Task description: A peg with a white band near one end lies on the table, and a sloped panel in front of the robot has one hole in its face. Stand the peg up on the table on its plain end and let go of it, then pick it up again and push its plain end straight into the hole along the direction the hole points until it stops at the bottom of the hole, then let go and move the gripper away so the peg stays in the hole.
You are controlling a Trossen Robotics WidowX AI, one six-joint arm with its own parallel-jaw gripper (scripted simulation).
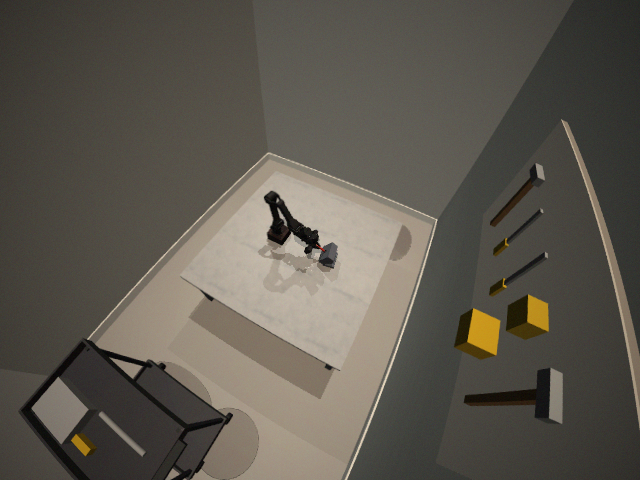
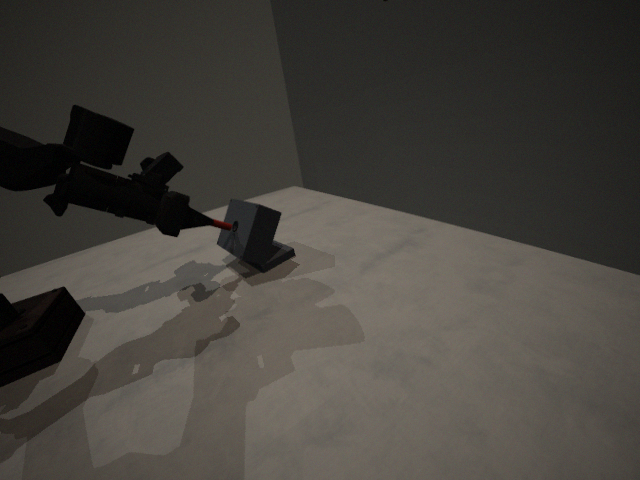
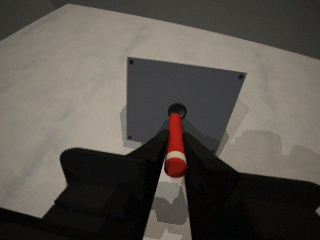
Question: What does my gripper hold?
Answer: A red peg.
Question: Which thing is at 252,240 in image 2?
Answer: A grey sloped panel.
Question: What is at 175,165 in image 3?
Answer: A red peg.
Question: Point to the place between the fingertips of my gripper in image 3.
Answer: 175,135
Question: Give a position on a grey sloped panel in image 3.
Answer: At 209,94
